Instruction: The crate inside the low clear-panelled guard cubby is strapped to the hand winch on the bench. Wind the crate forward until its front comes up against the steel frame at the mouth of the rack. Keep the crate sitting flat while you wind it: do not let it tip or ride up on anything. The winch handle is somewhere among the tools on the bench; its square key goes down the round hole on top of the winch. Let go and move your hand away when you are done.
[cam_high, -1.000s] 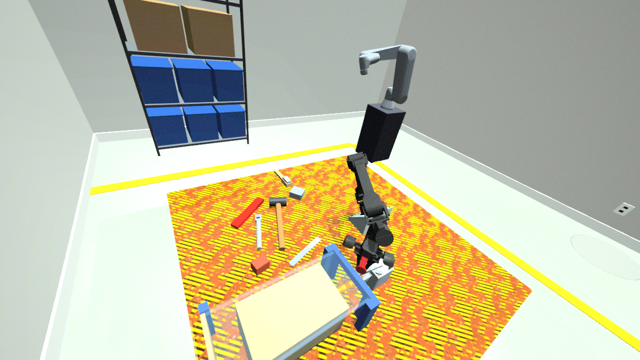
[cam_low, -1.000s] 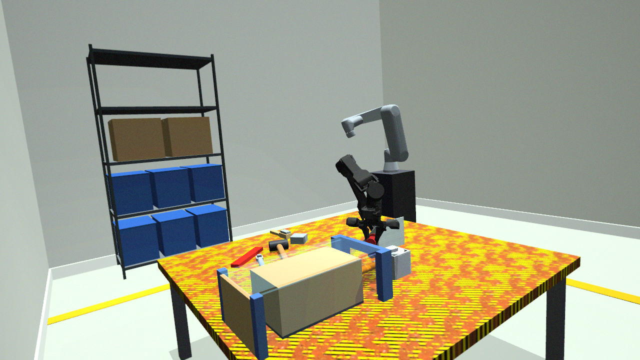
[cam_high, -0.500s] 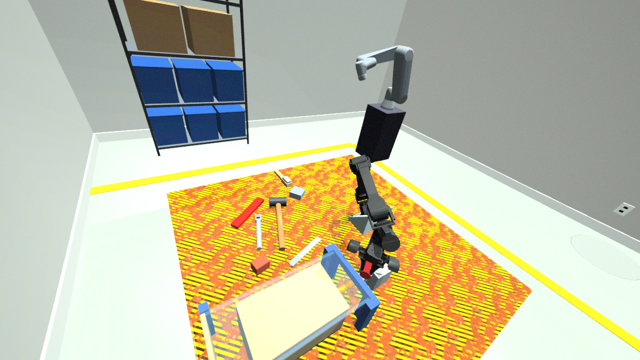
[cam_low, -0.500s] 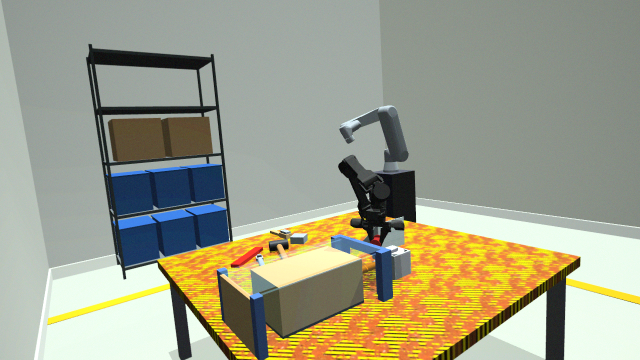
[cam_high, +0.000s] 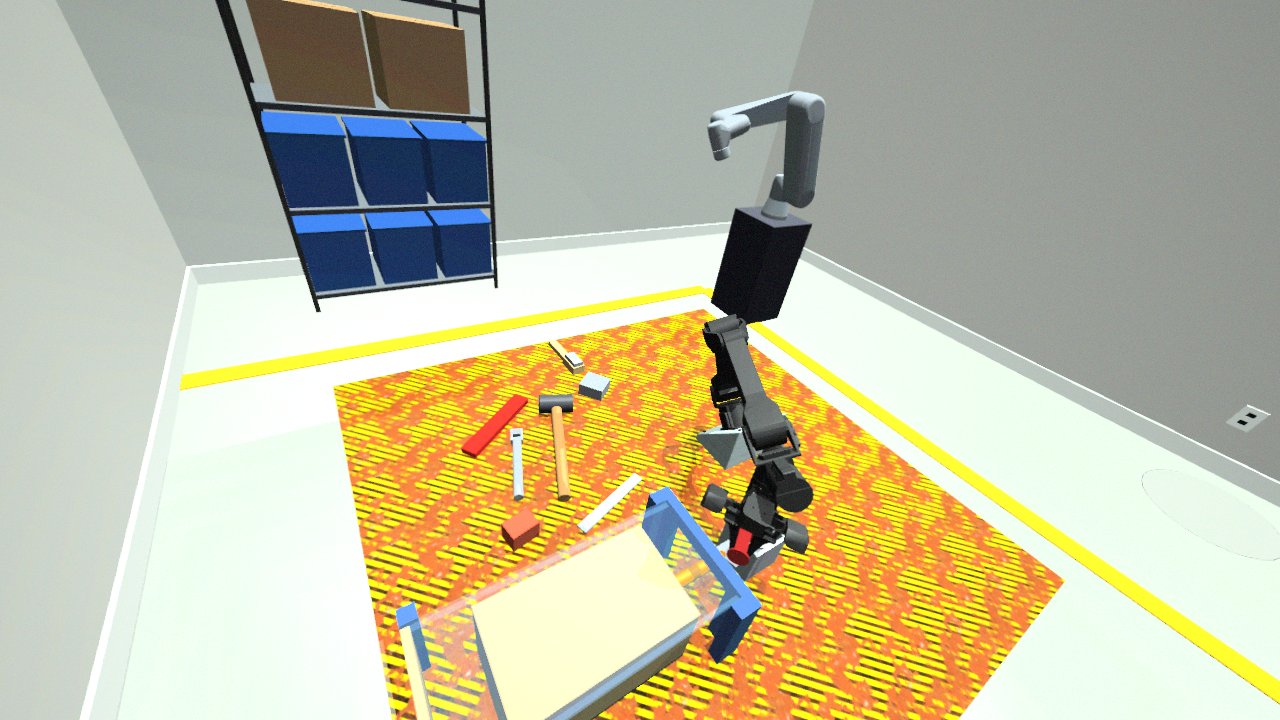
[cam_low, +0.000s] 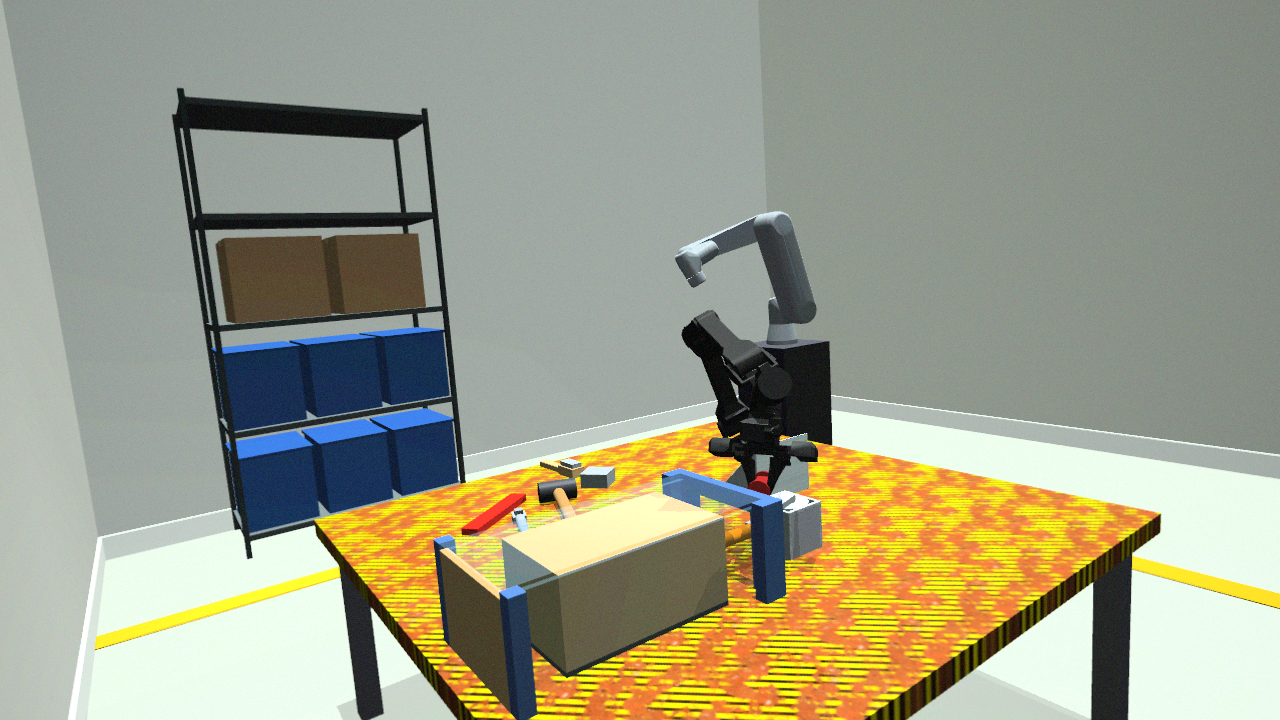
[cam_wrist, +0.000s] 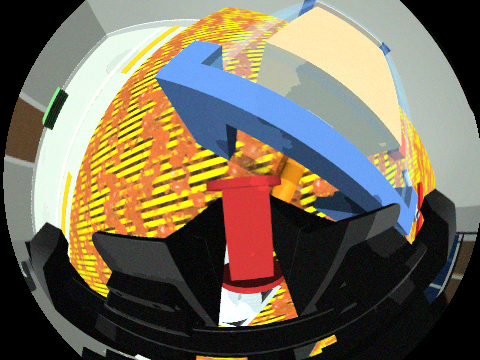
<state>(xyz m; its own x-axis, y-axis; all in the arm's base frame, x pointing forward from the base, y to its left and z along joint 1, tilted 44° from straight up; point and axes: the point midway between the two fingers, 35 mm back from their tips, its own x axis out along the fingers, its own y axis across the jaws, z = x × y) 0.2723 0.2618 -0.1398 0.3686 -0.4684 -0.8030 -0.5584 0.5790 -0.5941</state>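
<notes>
Right now the winch handle is 5 cm behind my gripper tip, 2 cm to the right of it and 3 cm below it. From my gripper tip the other things lie so: red grip: 1 cm behind, 1 cm to the right; then blue steel frame: 5 cm ahead, 4 cm to the right, 3 cm below; then grey winch: 12 cm behind, 5 cm to the right, 10 cm below.
</notes>
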